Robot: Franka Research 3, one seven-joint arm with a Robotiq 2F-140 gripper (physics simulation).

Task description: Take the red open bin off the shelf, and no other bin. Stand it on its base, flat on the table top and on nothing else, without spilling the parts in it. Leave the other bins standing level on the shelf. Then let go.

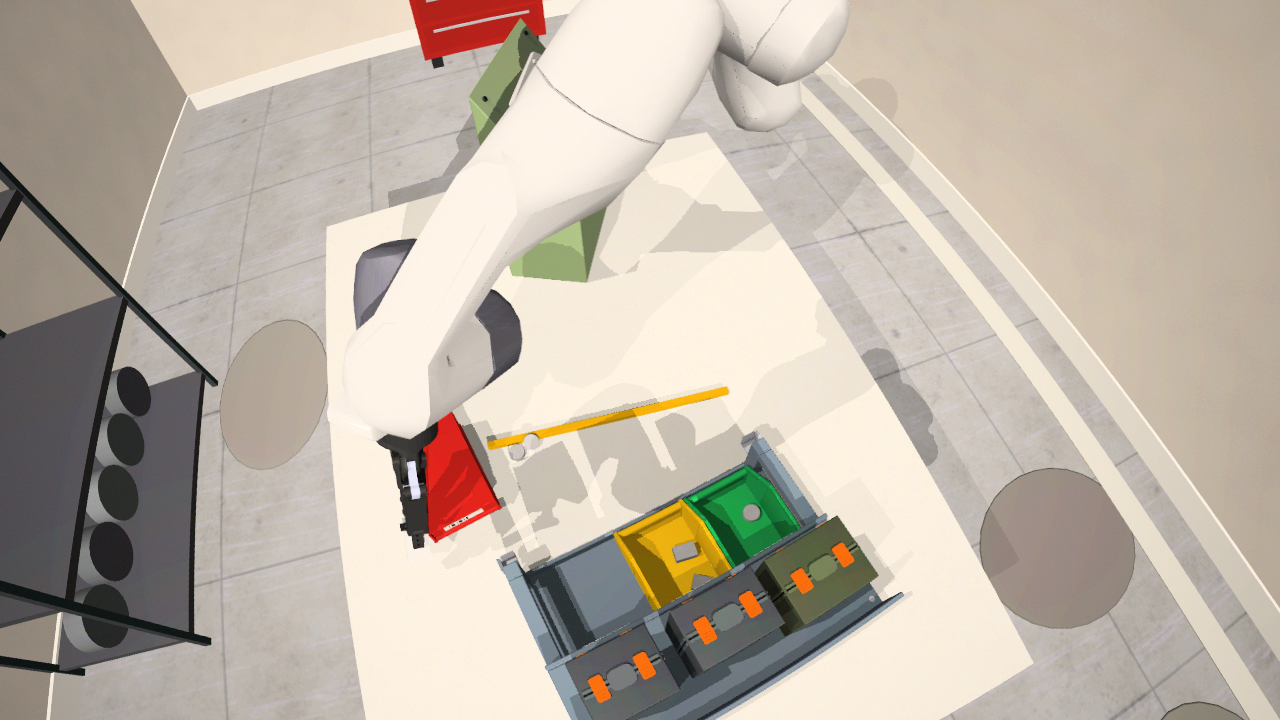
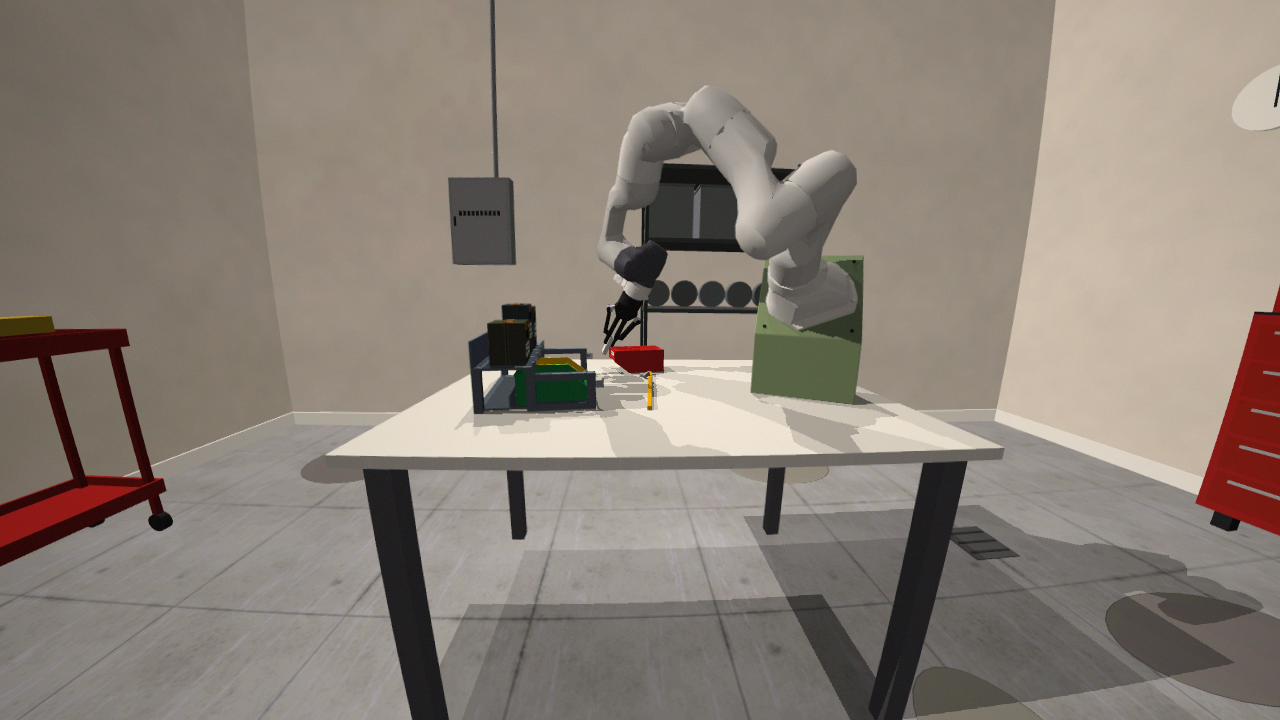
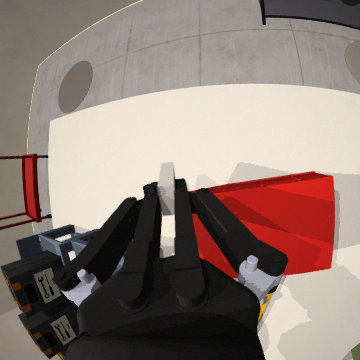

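The red bin (image 1: 460, 479) (image 2: 640, 358) (image 3: 305, 220) lies on the table off the shelf, upside down, its closed base facing up; its inside is hidden. Two small round grey parts (image 1: 531, 440) (image 1: 516, 452) lie loose on the table beside it. My gripper (image 1: 418, 540) (image 2: 606, 350) (image 3: 168, 173) is shut on nothing, fingers pointing down beside the red bin; I cannot tell if it touches. The yellow bin (image 1: 657, 537) (image 2: 559, 361) and green bin (image 1: 729, 532) (image 2: 562, 386) stand level in the shelf (image 1: 581, 582) (image 3: 57, 241), each with parts inside; the compartment beside the yellow bin is empty.
A yellow bar (image 1: 626, 416) (image 2: 649, 391) lies on the table between the shelf and the robot's green base (image 1: 554, 255) (image 2: 803, 365). Dark cases with orange latches (image 1: 622, 676) (image 1: 726, 617) (image 1: 819, 573) (image 3: 30, 287) stand on the shelf unit behind the bins.
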